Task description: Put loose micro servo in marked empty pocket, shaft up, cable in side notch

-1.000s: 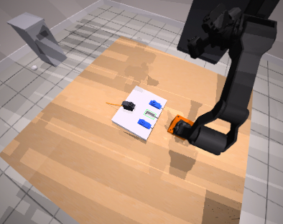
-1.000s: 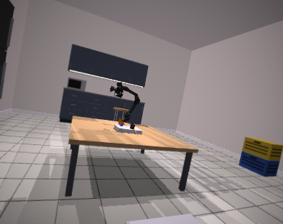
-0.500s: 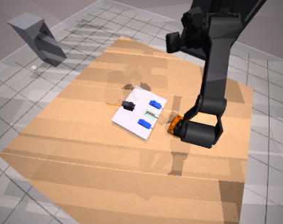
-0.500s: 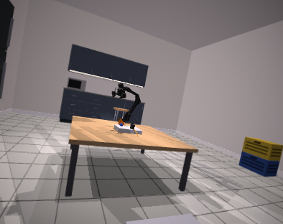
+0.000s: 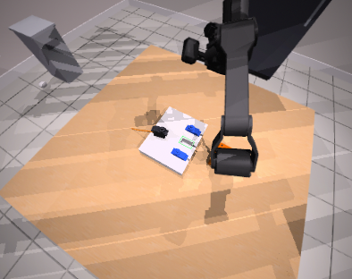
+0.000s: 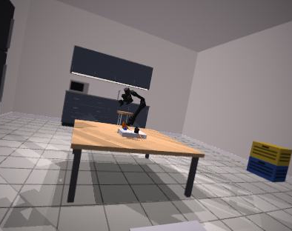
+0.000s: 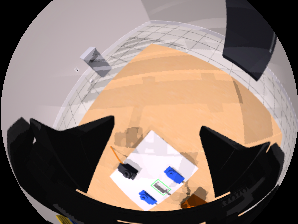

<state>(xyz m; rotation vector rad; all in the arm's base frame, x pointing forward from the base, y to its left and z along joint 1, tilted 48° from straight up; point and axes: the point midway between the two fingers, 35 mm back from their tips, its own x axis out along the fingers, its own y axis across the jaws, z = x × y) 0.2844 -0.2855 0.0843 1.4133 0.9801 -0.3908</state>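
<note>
My gripper tip is 20 mm short of the white deck, 170 mm to the right of it and 320 mm above it.
</note>
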